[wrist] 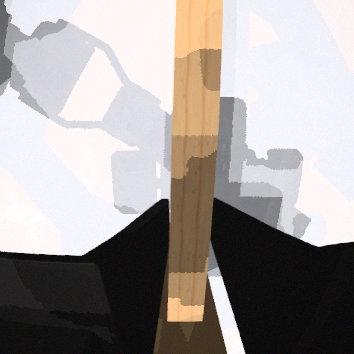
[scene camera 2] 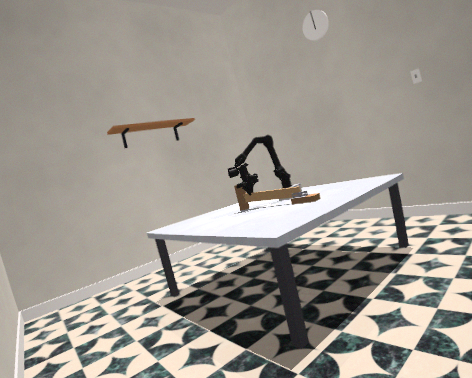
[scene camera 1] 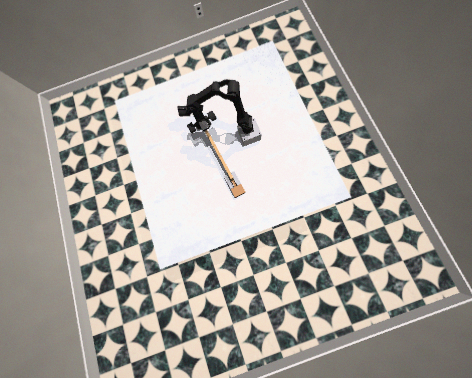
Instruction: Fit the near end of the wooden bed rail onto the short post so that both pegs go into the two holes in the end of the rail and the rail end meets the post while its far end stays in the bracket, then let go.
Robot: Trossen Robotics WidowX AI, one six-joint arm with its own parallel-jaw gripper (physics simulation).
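Places are measured from the arm's base along level axes (x ahead, y left, z up), in millimetres.
Pixels of known places: gripper, fingertip midpoint: (wrist: 187, 206) (scene camera 2: 251, 195); arm's base, link origin: (scene camera 2: 287, 186) (scene camera 1: 248, 128).
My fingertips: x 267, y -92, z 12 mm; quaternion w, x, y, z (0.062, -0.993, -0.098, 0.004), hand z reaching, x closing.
Ahead of a thing's pixels: the offset from my fingertips to its top centre. "*": to the spot under its first point. Level surfaces: height alone.
The long wooden bed rail {160 mm left, 23 mm back, 18 mm up} (scene camera 1: 220, 156) (scene camera 2: 275, 194) (wrist: 196, 110) runs from the gripper to the far bracket (scene camera 1: 233, 181), where its far end sits beside a wooden block {404 mm left, 59 mm back, 57 mm down} (scene camera 1: 238, 191) (scene camera 2: 306, 199). My gripper (scene camera 1: 205, 130) (scene camera 2: 249, 191) (wrist: 187, 206) points down and is shut on the rail close to its near end, with one finger on each side. The short post {* 72 mm right, 30 mm ahead, 46 mm down} (scene camera 2: 243, 203) (wrist: 212, 342) stands upright at the near end. In the wrist view, the rail's end face edge lies against the darker brown post. Pegs and holes are hidden, and I cannot tell whether a small gap remains.
The rail and post are on the white table {92 mm down} (scene camera 1: 180, 220) (scene camera 2: 215, 227). The arm's base (scene camera 1: 251, 135) stands to the right of the rail in the first scene view. Shadows of the arm fall across the rail and table. A wall shelf (scene camera 2: 150, 126) hangs behind, away from the table.
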